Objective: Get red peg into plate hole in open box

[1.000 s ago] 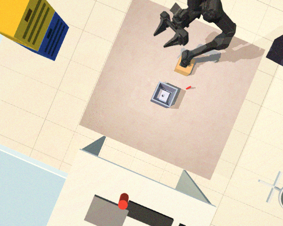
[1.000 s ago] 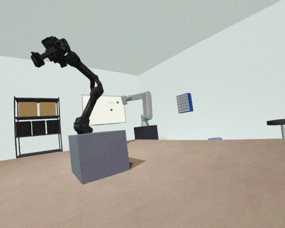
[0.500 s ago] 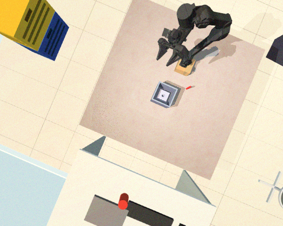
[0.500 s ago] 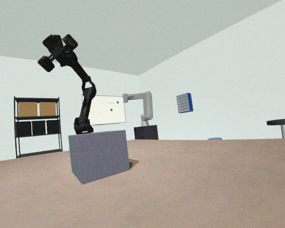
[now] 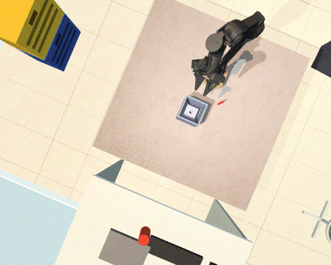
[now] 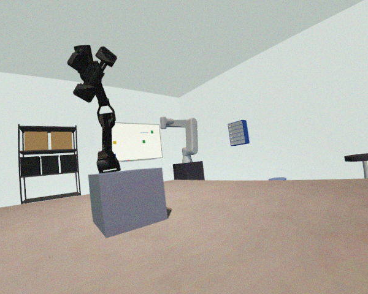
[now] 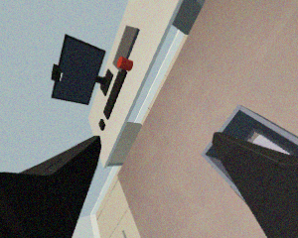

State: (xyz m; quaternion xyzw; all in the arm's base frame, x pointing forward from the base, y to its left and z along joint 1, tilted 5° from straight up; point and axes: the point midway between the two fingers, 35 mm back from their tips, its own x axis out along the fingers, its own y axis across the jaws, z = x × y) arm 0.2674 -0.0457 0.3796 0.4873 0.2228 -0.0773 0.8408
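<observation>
Right now my gripper tip is 390 mm above the red peg, 210 mm to the right of it and 150 mm past it.
</observation>
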